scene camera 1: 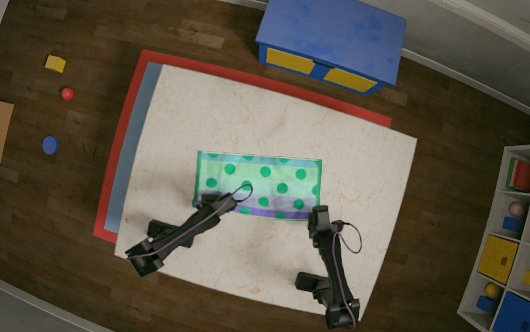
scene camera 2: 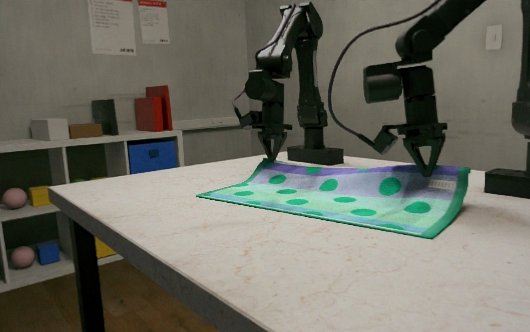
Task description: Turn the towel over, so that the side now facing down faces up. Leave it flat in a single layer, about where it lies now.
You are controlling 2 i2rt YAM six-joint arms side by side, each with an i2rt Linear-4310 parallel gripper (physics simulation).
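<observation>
The towel (scene camera 1: 272,180) (scene camera 2: 330,196) has light green, blue and purple stripes, green dots and a green border. In scene camera 2 its far purple edge is raised off the table, while its near edge lies on it. A small pale label (scene camera 2: 442,185) shows near the raised right corner. My left gripper (scene camera 1: 204,201) (scene camera 2: 427,173) is shut on the towel's raised edge, a little in from that corner. My right gripper (scene camera 1: 313,216) (scene camera 2: 270,159) is shut on the towel at the other raised corner. In scene camera 1 the arms hide the fingertips and part of the purple edge.
The towel is over a pale marbled table (scene camera 1: 235,105) (scene camera 2: 240,265). Both arm bases stand at the table side beyond the raised edge in scene camera 2. A blue cabinet (scene camera 1: 332,37) and a shelf unit (scene camera 1: 470,295) (scene camera 2: 180,145) stand off the table.
</observation>
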